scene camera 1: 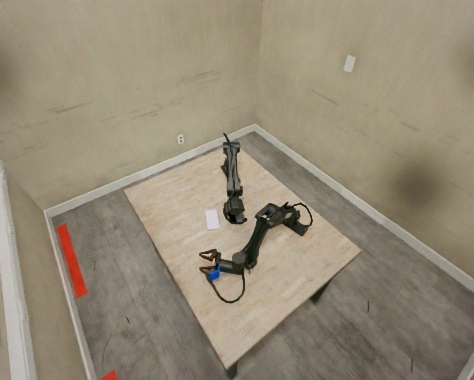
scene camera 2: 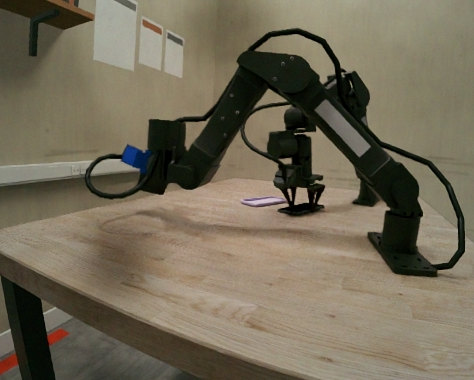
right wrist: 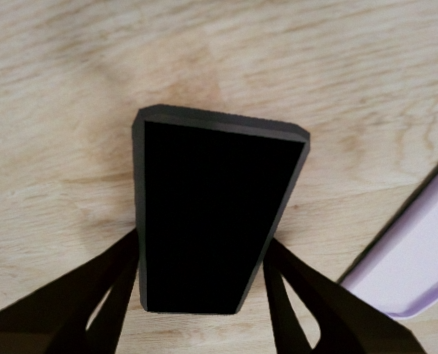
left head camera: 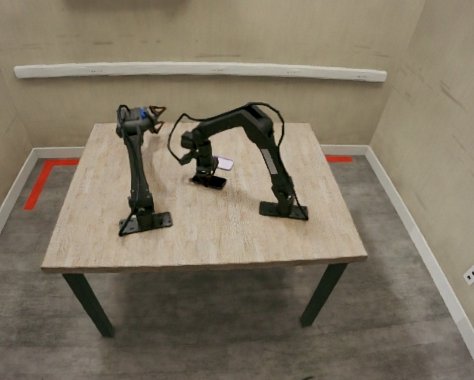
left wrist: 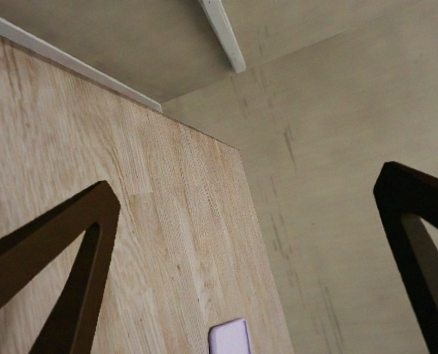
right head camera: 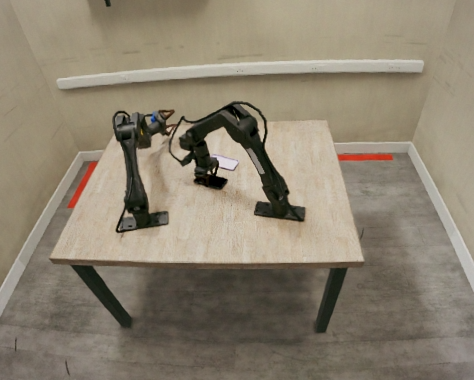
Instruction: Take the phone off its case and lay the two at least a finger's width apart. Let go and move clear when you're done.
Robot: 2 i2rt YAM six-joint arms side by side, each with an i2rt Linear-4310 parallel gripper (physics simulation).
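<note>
The black phone (left head camera: 218, 183) (right head camera: 218, 183) (right wrist: 215, 175) lies flat between the fingers of my right gripper (left head camera: 204, 179) (right head camera: 204, 180) (scene camera 2: 303, 204) (right wrist: 204, 239), which is shut on its long sides. The phone is at or just above the table; I cannot tell if it touches. The lilac case (left head camera: 225, 163) (right head camera: 227, 162) (scene camera 1: 212, 219) (scene camera 2: 265, 201) (left wrist: 231, 339) (right wrist: 405, 270) lies empty on the table, open side up, apart from the phone. My left gripper (left head camera: 162, 120) (right head camera: 172, 121) (scene camera 1: 200, 262) (left wrist: 238, 184) is wide open and empty, raised at the back left in the head views.
The wooden table (left head camera: 210, 235) (right head camera: 210, 235) (scene camera 1: 175, 200) (scene camera 2: 250, 280) carries both arms. The right arm arches over the table right of the phone and case in the head views. A white rail (left head camera: 200, 69) (right head camera: 240, 69) runs along the wall behind the table.
</note>
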